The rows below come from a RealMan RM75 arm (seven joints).
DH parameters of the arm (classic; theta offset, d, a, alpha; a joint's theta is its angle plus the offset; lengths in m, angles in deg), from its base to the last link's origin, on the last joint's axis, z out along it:
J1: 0 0.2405 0 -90
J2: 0 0 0 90
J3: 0 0.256 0 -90
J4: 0 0 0 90
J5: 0 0.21 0 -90
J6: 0 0 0 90
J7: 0 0.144 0 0
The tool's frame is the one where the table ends.
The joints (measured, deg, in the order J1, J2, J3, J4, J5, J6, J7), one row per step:
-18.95 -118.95 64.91 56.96 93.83 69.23 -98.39
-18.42 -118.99 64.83 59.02 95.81 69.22 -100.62
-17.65 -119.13 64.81 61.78 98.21 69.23 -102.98
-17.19 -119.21 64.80 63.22 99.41 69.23 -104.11
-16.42 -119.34 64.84 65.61 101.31 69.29 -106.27
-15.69 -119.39 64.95 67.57 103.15 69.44 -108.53
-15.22 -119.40 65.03 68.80 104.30 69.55 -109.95
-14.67 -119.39 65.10 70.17 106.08 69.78 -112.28
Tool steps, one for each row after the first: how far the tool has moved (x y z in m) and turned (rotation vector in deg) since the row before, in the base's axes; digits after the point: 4 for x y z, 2 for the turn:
0.0000 -0.0007 0.0033 -0.24 1.09 0.76
0.0005 -0.0013 0.0041 -0.04 1.54 0.62
0.0000 -0.0009 0.0023 0.07 0.81 0.33
0.0003 -0.0017 0.0037 0.04 1.12 0.76
-0.0009 -0.0022 0.0028 -0.24 0.97 1.12
-0.0007 -0.0014 0.0019 -0.13 0.63 0.73
-0.0020 -0.0021 0.0018 -0.46 0.75 1.52

